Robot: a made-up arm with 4 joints.
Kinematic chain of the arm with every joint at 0, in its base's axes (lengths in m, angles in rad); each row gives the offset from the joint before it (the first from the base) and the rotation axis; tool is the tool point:
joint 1: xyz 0 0 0.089 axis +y
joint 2: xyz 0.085 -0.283 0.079 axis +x
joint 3: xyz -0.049 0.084 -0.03 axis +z
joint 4: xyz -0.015 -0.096 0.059 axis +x
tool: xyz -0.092 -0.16 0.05
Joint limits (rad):
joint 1: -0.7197..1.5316
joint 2: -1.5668..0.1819
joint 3: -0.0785..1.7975
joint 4: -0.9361..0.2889
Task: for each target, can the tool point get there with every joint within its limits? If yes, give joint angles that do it. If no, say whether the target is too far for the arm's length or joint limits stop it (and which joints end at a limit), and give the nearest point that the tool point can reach.
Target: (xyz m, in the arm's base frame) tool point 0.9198 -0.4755 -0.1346
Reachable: no: too far | nearest point 0.3423 -0.2860 0.0058 | short by 0.624 m
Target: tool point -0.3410 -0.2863 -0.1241
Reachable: no: joint limits stop it (at a limit: joint 1, joint 2, joint 3, joint 4) | nearest point -0.1208 -0.4563 0.0882 | short by 0.350 m
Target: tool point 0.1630 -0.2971 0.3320
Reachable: yes | joints 0.4634 -0.9824 0.4159 -0.1709
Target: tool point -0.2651 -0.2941 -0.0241
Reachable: no: joint limits stop it (at a limit: joint 1, joint 3, joint 4) | nearest point -0.2000 -0.4078 0.1786 | short by 0.241 m
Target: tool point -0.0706 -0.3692 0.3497
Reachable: yes | joints -0.4627 -0.8950 0.4479 0.1832
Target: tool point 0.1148 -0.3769 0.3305
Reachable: yes | joints 0.5369 -0.1494 0.2358 -0.7094
